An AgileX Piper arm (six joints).
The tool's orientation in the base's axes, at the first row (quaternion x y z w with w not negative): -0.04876, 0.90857, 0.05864, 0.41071
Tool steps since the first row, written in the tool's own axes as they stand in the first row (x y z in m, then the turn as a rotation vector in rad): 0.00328, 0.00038, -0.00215, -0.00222, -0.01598, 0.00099; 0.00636, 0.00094, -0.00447, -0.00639, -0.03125, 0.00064; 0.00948, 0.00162, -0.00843, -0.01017, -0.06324, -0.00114; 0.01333, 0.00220, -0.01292, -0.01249, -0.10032, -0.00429; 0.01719, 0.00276, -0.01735, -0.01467, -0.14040, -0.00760
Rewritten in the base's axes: -0.00380, -0.00007, -0.00103, 0.00438, -0.01556, -0.00004; -0.00762, 0.00002, -0.00179, 0.00895, -0.03053, 0.00231; -0.01270, -0.00002, -0.00149, 0.01450, -0.06226, 0.00419; -0.01864, -0.00026, -0.00141, 0.01876, -0.09928, 0.00553; -0.02454, -0.00051, -0.00137, 0.02323, -0.13929, 0.00668
